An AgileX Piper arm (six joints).
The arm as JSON. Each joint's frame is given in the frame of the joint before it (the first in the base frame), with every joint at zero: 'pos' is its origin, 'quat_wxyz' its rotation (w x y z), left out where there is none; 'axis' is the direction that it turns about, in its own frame. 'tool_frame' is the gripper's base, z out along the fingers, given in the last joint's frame.
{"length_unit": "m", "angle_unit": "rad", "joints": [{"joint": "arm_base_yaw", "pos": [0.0, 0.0, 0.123], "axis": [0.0, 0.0, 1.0]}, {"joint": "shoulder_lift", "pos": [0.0, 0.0, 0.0], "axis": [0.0, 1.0, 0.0]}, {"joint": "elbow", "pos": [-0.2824, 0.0, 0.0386], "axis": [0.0, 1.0, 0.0]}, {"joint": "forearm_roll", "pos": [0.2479, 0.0, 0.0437], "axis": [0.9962, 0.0, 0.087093]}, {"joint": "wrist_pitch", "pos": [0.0, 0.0, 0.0], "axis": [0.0, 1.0, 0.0]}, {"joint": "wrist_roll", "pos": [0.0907, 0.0, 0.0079], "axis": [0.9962, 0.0, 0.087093]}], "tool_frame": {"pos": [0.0, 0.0, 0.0], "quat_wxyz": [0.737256, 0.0, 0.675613, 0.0]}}
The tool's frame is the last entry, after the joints.
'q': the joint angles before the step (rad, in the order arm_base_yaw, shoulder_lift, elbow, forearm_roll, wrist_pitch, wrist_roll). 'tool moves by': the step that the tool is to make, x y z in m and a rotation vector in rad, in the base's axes. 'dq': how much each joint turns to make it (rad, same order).
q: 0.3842, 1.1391, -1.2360, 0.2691, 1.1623, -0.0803
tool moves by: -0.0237, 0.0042, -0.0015, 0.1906, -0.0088, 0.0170
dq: 0.0004, -0.0960, 0.1020, 0.1815, -0.0853, -0.0180
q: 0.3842, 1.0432, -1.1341, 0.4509, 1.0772, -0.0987
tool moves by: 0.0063, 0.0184, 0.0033, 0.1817, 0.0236, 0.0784
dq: 0.0000, 0.0401, 0.0046, 0.2395, -0.0494, -0.1047
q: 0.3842, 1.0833, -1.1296, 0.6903, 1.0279, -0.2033
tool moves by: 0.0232, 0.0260, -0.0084, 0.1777, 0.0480, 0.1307
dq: -0.0003, 0.1205, 0.0000, 0.3047, -0.0070, -0.2153
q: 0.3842, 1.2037, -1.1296, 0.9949, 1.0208, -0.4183
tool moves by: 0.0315, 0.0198, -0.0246, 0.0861, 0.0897, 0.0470
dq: -0.0001, 0.1452, 0.0004, 0.1770, 0.0033, -0.1273
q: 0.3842, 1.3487, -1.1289, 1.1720, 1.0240, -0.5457
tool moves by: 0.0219, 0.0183, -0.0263, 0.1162, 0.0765, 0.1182
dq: -0.0002, 0.1452, -0.0001, 0.1937, 0.1026, -0.1758
